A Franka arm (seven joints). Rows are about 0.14 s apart.
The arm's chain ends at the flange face. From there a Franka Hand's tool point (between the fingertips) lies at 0.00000 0.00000 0.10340 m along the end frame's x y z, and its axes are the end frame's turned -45 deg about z.
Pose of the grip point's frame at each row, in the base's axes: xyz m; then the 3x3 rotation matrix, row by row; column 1 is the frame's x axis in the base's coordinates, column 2 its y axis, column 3 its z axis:
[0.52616 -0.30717 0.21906], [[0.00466 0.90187 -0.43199], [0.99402 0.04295 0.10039], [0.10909 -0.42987 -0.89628]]
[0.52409 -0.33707 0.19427], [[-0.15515 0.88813 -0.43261], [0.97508 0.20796 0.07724], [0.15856 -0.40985 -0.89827]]
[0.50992 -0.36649 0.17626], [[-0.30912 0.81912 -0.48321], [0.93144 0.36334 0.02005], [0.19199 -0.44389 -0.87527]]
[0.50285 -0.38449 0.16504], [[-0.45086 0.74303 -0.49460], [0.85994 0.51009 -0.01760], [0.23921 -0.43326 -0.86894]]
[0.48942 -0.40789 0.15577], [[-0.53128 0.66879 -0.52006], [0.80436 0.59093 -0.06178], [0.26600 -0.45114 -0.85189]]
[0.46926 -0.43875 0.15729], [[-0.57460 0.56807 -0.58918], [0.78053 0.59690 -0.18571], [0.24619 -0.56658 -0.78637]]
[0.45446 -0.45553 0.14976], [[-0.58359 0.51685 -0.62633], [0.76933 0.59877 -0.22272], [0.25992 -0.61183 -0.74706]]
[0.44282 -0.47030 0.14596], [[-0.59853 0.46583 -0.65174], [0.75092 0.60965 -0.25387], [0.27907 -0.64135 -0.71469]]
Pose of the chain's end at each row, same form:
[0.57083 -0.31755 0.31174], [[0.64101 0.63442 -0.43199], [0.73325 -0.67251 0.10039], [-0.22683 -0.38110 -0.89628]]
[0.56882 -0.34506 0.28715], [[0.51830 0.73771 -0.43261], [0.83654 -0.54244 0.07724], [-0.17769 -0.40193 -0.89827]]
[0.55988 -0.36856 0.26676], [[0.36062 0.79779 -0.48321], [0.91555 -0.40171 0.02005], [-0.17812 -0.44964 -0.87527]]
[0.55399 -0.38267 0.25489], [[0.20660 0.84421 -0.49460], [0.96876 -0.24738 -0.01760], [-0.13721 -0.47551 -0.86894]]
[0.54319 -0.40150 0.24386], [[0.09723 0.84858 -0.52006], [0.98662 -0.15092 -0.06178], [-0.13091 -0.50709 -0.85189]]
[0.53018 -0.41955 0.23860], [[-0.00462 0.80799 -0.58918], [0.97399 -0.12985 -0.18571], [-0.22655 -0.57472 -0.78637]]
[0.51922 -0.43250 0.22701], [[-0.04719 0.77813 -0.62633], [0.96739 -0.12060 -0.22272], [-0.24884 -0.61642 -0.74706]]
[0.51021 -0.44405 0.21986], [[-0.09383 0.75262 -0.65174], [0.96207 -0.09989 -0.25387], [-0.25617 -0.65084 -0.71469]]

